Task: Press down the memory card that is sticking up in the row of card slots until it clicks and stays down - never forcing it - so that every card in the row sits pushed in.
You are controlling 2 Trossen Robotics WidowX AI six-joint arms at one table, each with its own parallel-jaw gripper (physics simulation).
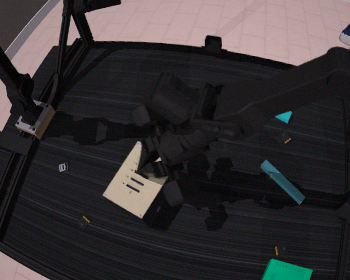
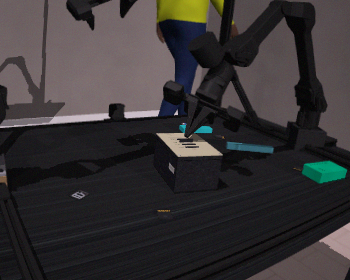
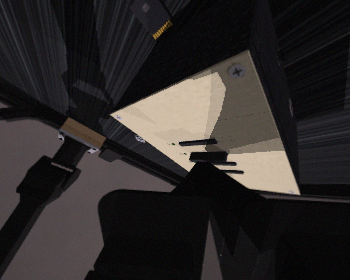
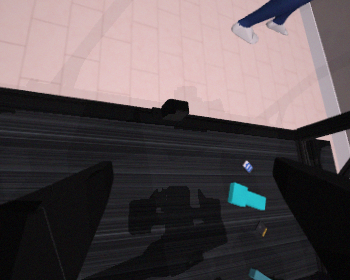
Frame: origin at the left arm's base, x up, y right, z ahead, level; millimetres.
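Seen in the pictures: left gripper, fingertip midpoint: (image 1: 139, 172) (image 2: 185, 136) (image 3: 201, 167); right gripper, fingertip midpoint: (image 2: 107, 23) (image 4: 193, 167); left arm's base, link origin: (image 2: 307, 126); right arm's base, link origin: (image 1: 32, 115) (image 3: 77, 143).
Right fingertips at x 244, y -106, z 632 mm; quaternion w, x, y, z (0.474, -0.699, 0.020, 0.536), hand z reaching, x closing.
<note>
Pixels of each thing's top centre, then the offset from my right fingertips to it. "pt": a spot on its surface instead.
- dark box with a cream top, top centre: (image 3: 212, 158) (image 1: 139, 178) (image 2: 187, 143) dx -233, dy -209, dz -220 mm
- row's end, surface spot: (image 3: 197, 142) pt dx -232, dy -184, dz -213 mm
- small card, top centre: (image 2: 164, 213) (image 1: 83, 222) dx -311, dy -375, dz -179 mm
- black-and-white tag, top centre: (image 2: 79, 194) (image 1: 63, 166) dx -311, dy -334, dz -20 mm
- teal bar, top centre: (image 1: 284, 181) (image 2: 250, 144) dx -296, dy +19, dz -425 mm
- green block, top centre: (image 1: 287, 277) (image 2: 326, 165) dx -283, dy -140, dz -591 mm
- cyan piece, top centre: (image 1: 274, 107) (image 4: 249, 198) (image 2: 196, 127) dx -298, dy +159, dz -280 mm
A dark box with a cream top (image 1: 120, 192) (image 2: 167, 140) (image 3: 175, 107) holds a row of dark cards. One card (image 2: 185, 140) (image 3: 208, 156) looks thicker and stands higher than its neighbours. The other cards, such as the one at the row's end (image 1: 132, 188) (image 2: 192, 147) (image 3: 197, 142), look low. My left gripper (image 1: 139, 171) (image 2: 188, 136) (image 3: 201, 167) is shut and empty, its tips right at the raised card; whether they touch it is unclear. The fingers hide part of the row. My right gripper (image 2: 107, 22) (image 4: 193, 167) is open and empty, high above the table.
Loose on the table lie a small card (image 1: 85, 220) (image 2: 163, 212), a black-and-white tag (image 1: 63, 167) (image 2: 79, 195), a teal bar (image 1: 282, 181) (image 2: 250, 147), a green block (image 1: 287, 271) (image 2: 325, 171) and a cyan piece (image 1: 285, 117) (image 4: 240, 194).
</note>
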